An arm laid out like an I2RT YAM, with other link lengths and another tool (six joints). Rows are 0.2 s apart.
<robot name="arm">
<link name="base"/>
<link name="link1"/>
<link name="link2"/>
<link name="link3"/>
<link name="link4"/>
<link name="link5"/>
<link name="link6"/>
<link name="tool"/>
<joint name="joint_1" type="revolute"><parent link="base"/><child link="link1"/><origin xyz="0.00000 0.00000 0.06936" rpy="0.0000 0.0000 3.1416"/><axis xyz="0 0 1"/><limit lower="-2.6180" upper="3.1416"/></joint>
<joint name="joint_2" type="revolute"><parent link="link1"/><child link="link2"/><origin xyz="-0.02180 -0.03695 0.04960" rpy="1.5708 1.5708 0.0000"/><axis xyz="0 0 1"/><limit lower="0.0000" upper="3.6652"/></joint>
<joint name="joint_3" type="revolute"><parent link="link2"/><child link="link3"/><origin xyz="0.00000 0.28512 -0.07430" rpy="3.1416 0.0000 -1.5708"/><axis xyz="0 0 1"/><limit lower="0.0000" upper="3.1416"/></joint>
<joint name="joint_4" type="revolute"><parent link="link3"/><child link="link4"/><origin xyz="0.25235 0.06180 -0.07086" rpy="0.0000 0.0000 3.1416"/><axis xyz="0 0 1"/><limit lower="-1.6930" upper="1.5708"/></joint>
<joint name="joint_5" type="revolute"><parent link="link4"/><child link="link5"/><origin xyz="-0.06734 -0.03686 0.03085" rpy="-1.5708 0.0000 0.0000"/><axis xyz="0 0 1"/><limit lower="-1.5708" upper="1.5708"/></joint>
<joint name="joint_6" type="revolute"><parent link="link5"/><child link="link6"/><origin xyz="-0.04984 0.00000 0.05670" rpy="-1.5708 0.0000 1.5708"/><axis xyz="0 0 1"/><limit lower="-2.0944" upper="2.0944"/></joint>
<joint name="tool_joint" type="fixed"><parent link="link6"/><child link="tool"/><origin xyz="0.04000 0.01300 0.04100" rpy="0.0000 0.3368 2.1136"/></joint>
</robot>
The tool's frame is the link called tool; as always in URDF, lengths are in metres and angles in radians.
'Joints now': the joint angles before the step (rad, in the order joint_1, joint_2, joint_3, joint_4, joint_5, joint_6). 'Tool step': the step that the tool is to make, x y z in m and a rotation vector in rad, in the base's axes. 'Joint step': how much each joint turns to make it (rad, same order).
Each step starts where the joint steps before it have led.
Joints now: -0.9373, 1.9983, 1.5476, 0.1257, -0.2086, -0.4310
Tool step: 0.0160, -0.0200, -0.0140, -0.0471, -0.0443, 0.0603
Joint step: -0.0075, 0.1076, 0.0736, 0.0952, -0.0672, -0.0123
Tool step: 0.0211, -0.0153, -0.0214, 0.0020, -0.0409, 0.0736
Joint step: 0.0043, 0.1274, 0.1015, 0.0535, -0.0756, 0.0169
